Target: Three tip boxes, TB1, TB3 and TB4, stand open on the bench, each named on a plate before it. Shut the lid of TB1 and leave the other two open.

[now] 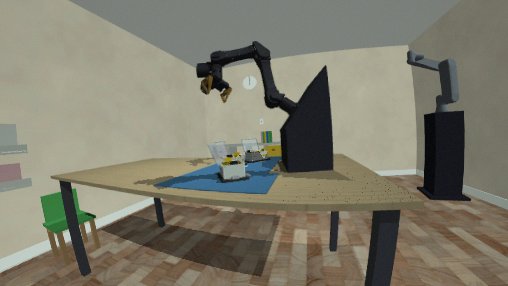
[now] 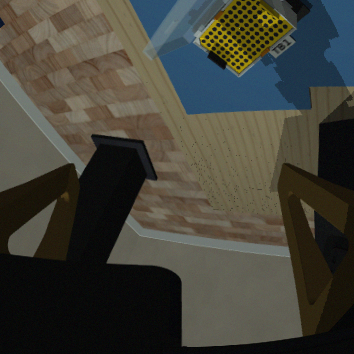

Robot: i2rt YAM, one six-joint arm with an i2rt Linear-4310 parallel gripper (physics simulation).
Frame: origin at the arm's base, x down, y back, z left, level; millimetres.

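Seen in the pictures: gripper, fingertip midpoint: (image 1: pixel 216 98) (image 2: pixel 177 174); arm's base, origin of the base link: (image 1: pixel 294 110).
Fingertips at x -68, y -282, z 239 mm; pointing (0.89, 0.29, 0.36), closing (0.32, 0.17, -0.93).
Offsets run from my fingertips to a thing's middle. "pt": to the spot under its first point. Level surfaces: height alone.
TB1 (image 1: pixel 232 171) (image 2: pixel 245 37), a white box with a yellow tip rack, stands near the close end of the blue mat. Its plate @(pt dy +119, dx +344, dz -28 mm) (image 2: pixel 281 46) reads TB1. Its clear lid (image 1: pixel 216 151) (image 2: pixel 172 35) stands up, tilted away from the arm's base. A grey box @(dy -28, dx +313, dz -392 mm) (image 1: pixel 256 156) stands farther back with its clear lid @(pt dy -104, dx +246, dz -428 mm) (image 1: pixel 249 145) raised; its plate is not readable. Yellow parts behind TB1 look like another box, mostly hidden. TB3 and TB4 cannot be told apart. My gripper (image 1: pixel 215 96) (image 2: pixel 177 174) is open and empty, high above the bench, apart from the boxes.
The blue mat @(dx +346 mm) (image 1: pixel 200 182) (image 2: pixel 220 95) lies on the wooden bench @(dx +349 mm) (image 1: pixel 320 192) (image 2: pixel 225 150). My arm's tall black mount (image 1: pixel 310 135) stands at the mat's right. A grey arm on a black pedestal (image 1: pixel 444 155) (image 2: pixel 110 190) stands on the floor beyond the bench.
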